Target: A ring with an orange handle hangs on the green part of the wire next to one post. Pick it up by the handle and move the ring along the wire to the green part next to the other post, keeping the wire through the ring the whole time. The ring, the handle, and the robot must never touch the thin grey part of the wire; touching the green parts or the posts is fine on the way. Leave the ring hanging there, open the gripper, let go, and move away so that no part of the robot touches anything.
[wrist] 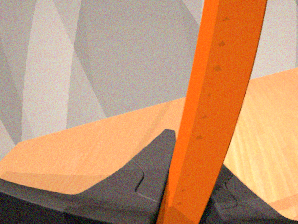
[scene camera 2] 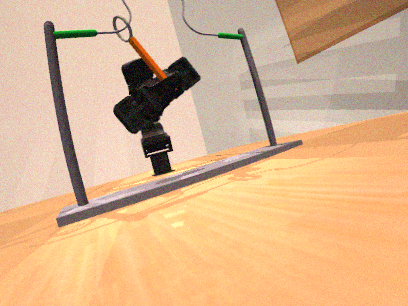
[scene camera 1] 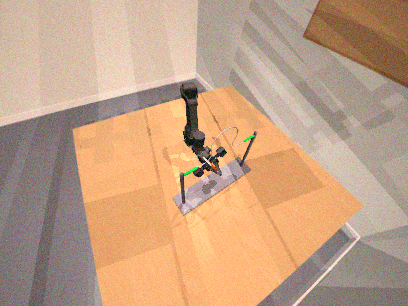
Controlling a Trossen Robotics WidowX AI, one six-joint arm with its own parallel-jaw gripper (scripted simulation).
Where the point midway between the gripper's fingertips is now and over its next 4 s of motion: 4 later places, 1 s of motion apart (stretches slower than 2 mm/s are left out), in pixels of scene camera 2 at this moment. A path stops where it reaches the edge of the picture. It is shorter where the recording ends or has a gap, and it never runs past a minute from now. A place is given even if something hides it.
My gripper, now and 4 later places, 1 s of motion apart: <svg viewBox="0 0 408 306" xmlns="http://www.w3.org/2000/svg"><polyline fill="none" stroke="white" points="177,75 191,52 181,13 177,7 178,18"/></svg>
